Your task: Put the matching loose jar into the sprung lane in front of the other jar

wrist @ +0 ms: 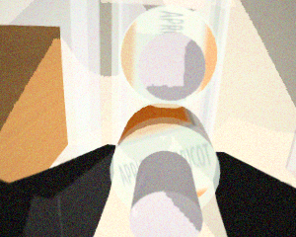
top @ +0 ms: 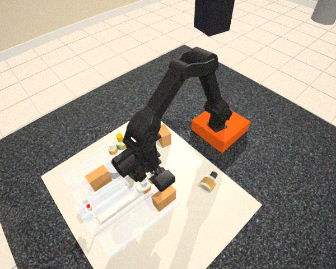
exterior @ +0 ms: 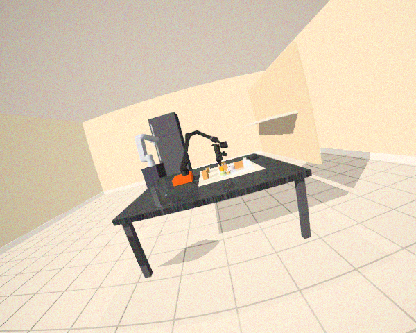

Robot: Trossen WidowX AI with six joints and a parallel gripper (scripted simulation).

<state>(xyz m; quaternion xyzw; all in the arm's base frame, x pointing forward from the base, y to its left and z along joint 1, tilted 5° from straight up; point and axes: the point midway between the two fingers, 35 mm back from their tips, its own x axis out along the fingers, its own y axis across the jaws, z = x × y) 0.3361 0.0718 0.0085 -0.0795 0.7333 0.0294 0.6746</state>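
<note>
Right now my gripper tip is 15 cm short of the clear sprung lane and 3 cm above it.
</note>
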